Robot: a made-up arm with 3 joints. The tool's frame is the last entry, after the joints. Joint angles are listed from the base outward. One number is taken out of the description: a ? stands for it. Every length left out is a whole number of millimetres.
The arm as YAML. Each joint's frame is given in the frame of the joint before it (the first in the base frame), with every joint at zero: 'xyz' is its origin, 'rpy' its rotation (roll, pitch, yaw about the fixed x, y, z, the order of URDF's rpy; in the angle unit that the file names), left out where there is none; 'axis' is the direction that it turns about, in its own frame. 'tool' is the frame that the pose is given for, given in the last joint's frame.
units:
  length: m
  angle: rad
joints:
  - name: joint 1
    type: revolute
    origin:
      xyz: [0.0, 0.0, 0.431]
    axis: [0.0, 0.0, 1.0]
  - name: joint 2
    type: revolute
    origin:
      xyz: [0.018, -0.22, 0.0]
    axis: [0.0, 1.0, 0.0]
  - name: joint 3
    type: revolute
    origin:
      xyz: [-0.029, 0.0, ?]
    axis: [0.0, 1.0, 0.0]
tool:
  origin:
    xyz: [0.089, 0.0, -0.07]
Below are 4 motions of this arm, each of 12 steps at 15 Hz.
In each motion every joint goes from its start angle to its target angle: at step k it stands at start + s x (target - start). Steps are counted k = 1, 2, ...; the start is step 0. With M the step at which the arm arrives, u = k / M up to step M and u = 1 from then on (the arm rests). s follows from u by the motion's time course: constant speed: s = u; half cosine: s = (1 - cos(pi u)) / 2; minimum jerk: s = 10 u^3 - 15 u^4 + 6 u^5.
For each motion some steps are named. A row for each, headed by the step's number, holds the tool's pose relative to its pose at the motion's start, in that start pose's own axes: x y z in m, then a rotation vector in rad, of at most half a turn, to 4 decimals.
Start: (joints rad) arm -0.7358 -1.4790 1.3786
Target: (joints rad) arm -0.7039 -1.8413 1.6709
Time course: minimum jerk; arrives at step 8
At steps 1, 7, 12:
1: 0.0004 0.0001 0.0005 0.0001 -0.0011 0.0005
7: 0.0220 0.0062 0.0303 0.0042 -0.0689 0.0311
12: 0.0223 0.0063 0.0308 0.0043 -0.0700 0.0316

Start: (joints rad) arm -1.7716 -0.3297 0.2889
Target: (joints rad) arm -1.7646 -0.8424 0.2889
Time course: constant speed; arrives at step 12
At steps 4, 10, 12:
4: 0.0241 0.0003 0.0159 0.0003 -0.1709 0.0023
10: 0.0542 0.0009 0.0466 0.0015 -0.4272 0.0057
12: 0.0624 0.0011 0.0584 0.0021 -0.5127 0.0068

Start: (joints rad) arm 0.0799 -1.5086 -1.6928
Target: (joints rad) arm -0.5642 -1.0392 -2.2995
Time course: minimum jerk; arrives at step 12
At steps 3, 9, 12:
3: 0.0175 0.0011 0.0036 0.0045 -0.0142 0.0665
9: 0.1433 0.0541 0.0283 0.0699 -0.1196 0.5735
12: 0.1572 0.0665 0.0312 0.0826 -0.1325 0.6393

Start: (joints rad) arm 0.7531 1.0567 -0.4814
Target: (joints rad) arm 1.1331 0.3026 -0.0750
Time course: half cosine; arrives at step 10
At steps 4, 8, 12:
4: 0.0464 0.0015 0.0135 -0.0647 -0.1200 0.1143
8: 0.1215 0.0241 0.0445 -0.1401 -0.3114 0.3154
12: 0.1336 0.0307 0.0507 -0.1492 -0.3435 0.3515

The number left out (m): -0.07
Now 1 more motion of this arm.
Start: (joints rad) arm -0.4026 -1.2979 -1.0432
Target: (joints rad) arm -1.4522 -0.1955 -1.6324
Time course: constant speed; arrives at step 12
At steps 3, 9, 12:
3: 0.0317 -0.0094 0.0526 -0.1998 0.1276 0.1704
9: 0.1038 0.0255 0.1538 -0.6633 0.3647 0.4325
12: 0.1360 0.0686 0.1922 -0.9235 0.4648 0.5210

